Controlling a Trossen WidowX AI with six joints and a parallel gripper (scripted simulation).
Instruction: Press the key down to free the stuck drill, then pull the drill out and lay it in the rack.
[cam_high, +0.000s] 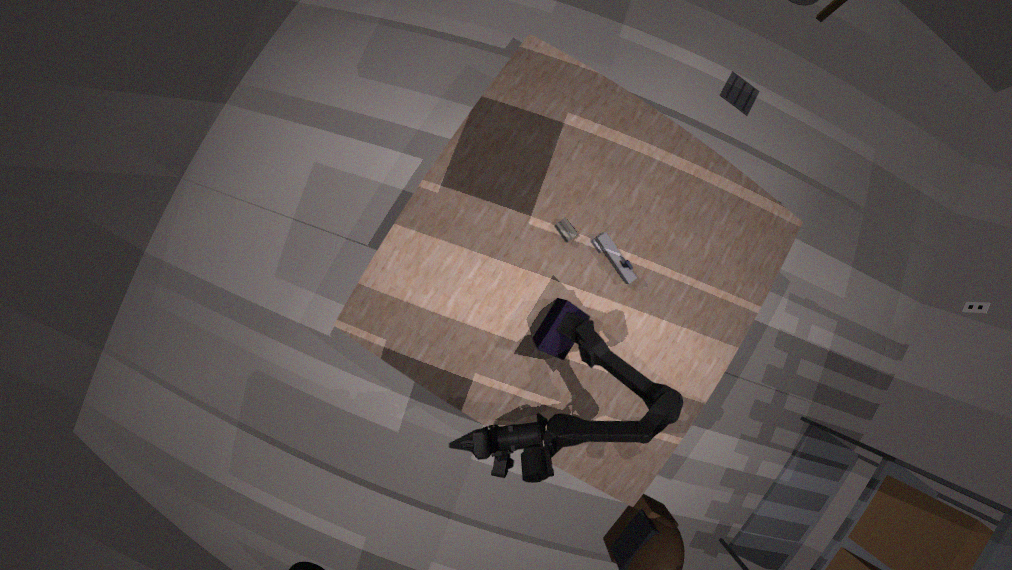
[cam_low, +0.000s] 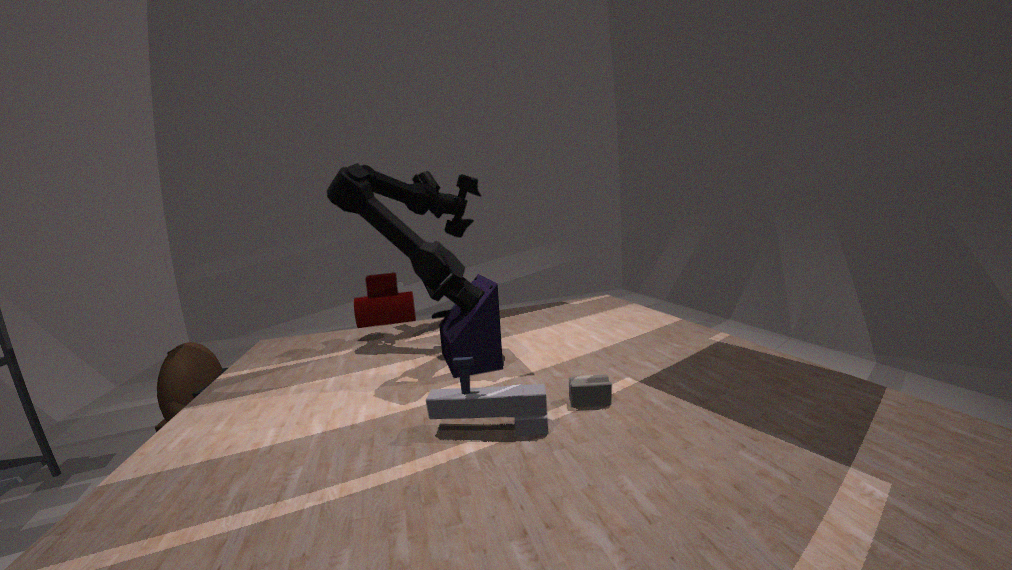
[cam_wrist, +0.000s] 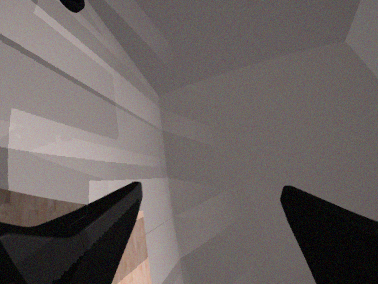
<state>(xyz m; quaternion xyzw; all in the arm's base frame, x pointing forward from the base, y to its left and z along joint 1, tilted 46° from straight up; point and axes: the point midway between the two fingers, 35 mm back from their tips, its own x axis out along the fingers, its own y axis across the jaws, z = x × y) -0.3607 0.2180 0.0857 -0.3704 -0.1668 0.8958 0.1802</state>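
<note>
Right now the small blue key is 64 cm ahead of my gripper tip, 19 cm to the right of it and 28 cm below it. Round my gripper tip: rack (64 cm ahead, 3 cm to the left, 35 cm below); long grey housing (65 cm ahead, 16 cm to the right, 33 cm below); drill (66 cm ahead, 14 cm to the right, 32 cm below).
</note>
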